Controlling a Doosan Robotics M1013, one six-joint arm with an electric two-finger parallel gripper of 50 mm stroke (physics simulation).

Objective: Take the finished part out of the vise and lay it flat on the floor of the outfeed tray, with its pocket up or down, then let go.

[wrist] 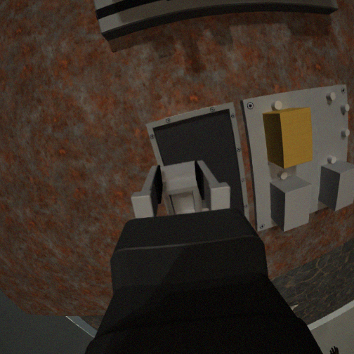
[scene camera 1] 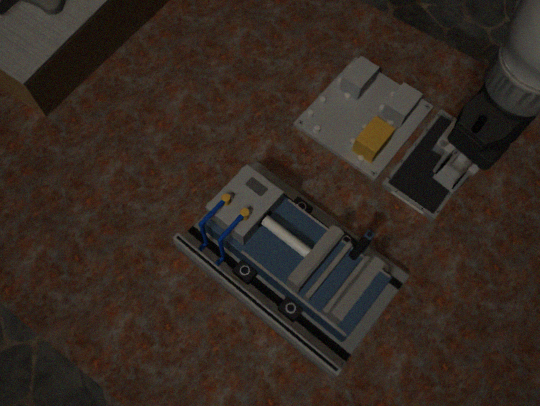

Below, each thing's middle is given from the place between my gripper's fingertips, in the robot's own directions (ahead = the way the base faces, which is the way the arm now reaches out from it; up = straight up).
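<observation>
The yellow block (scene camera 1: 371, 141) is 30 mm below my hand, 30 mm to the left of it and 130 mm behind it. There is also the light plate (scene camera 1: 340, 120), and I find it 50 mm below my hand, 90 mm to the left of it and 160 mm behind it.
</observation>
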